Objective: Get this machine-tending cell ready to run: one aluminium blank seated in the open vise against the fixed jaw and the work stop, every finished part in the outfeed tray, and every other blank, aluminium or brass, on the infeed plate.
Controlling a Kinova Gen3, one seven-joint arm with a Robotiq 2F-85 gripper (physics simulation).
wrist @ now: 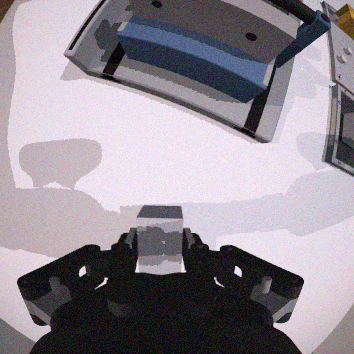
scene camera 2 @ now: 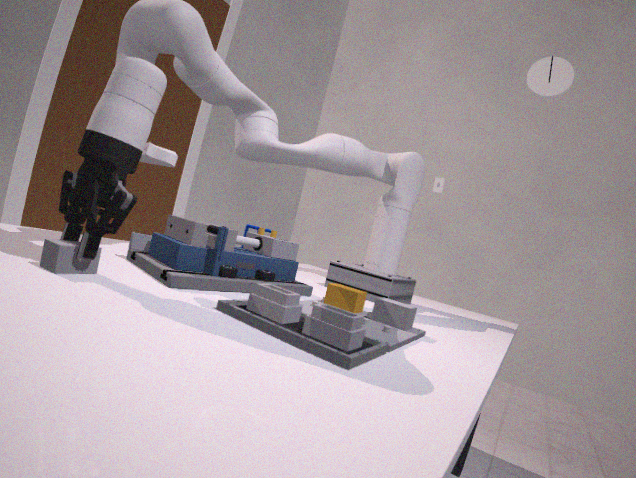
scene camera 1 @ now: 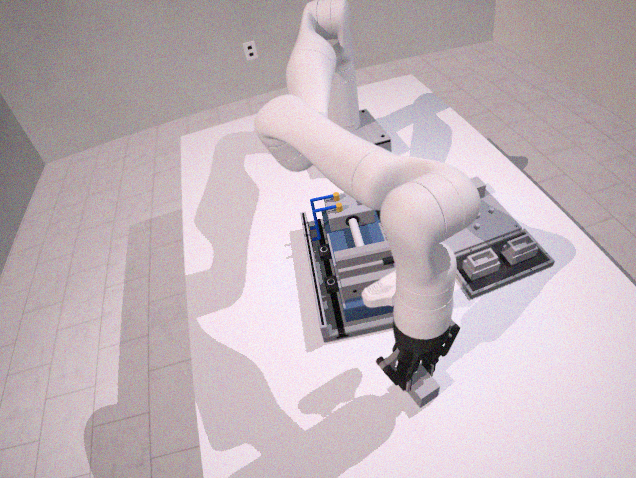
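Seen in the pictures: gripper, fingertip midpoint: (wrist: 159, 237) (scene camera 2: 75, 256) (scene camera 1: 415, 380); arm's base, link origin: (scene camera 2: 379, 271) (scene camera 1: 343, 124).
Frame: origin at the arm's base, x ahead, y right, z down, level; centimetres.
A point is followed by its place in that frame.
Observation:
My gripper (scene camera 1: 419, 379) @[z 4.9, x 70.7, y 6.0 cm] (scene camera 2: 80, 246) @[z 4.9, x 70.7, y 6.0 cm] (wrist: 159, 237) @[z 4.9, x 70.7, y 6.0 cm] is shut on a plain grey aluminium blank (scene camera 1: 425, 393) @[z 3.2, x 73.9, y 5.7 cm] (scene camera 2: 55, 258) @[z 5.0, x 73.6, y 3.5 cm] (wrist: 160, 212) @[z 4.5, x 68.4, y 6.7 cm], which is upright, at or very near the table surface beyond the vise's end. The vise (scene camera 1: 359, 258) @[z -1.9, x 49.0, y 8.9 cm] (scene camera 2: 179, 253) @[z 2.3, x 57.2, y 3.0 cm] (wrist: 192, 59) @[z 1.5, x 57.1, y 8.2 cm] has blue and grey parts; the arm partly hides it in scene camera 1. The outfeed tray (scene camera 1: 509, 280) @[z 5.8, x 57.0, y -17.6 cm] (scene camera 2: 287, 336) @[z 6.2, x 56.7, y -20.7 cm] holds two stepped finished parts (scene camera 1: 480, 263) @[z 2.7, x 53.6, y -12.7 cm] (scene camera 1: 520, 250) @[z 3.1, x 53.0, y -21.7 cm] (scene camera 2: 272, 303) @[z 4.3, x 54.1, y -15.0 cm] (scene camera 2: 334, 328) @[z 4.4, x 53.2, y -23.9 cm]. A brass blank (scene camera 2: 344, 298) @[z 4.1, x 35.0, y -12.9 cm] (wrist: 347, 18) @[z 3.3, x 35.2, y -9.2 cm] and a grey blank (scene camera 1: 479, 186) @[z 2.5, x 33.7, y -22.6 cm] (scene camera 2: 394, 314) @[z 4.1, x 34.0, y -21.9 cm] are on the infeed plate (scene camera 1: 496, 221) @[z 6.0, x 41.8, y -22.9 cm] (wrist: 342, 70) @[z 6.0, x 44.5, y -9.8 cm].
A blue bracket with a black rod (scene camera 2: 221, 251) @[z 0.8, x 51.4, y 0.7 cm] (wrist: 306, 36) @[z -0.8, x 52.1, y 1.4 cm] stands at the vise's side. Blue pipes (scene camera 1: 314, 210) @[z -4.1, x 36.1, y 14.2 cm] with yellow ends rise at its far end. The robot's base block (scene camera 1: 375, 131) @[z 0.1, x 6.7, y -7.0 cm] (scene camera 2: 370, 281) @[z 2.3, x 11.6, y -4.3 cm] is behind. The tray and infeed plate adjoin beside the vise.

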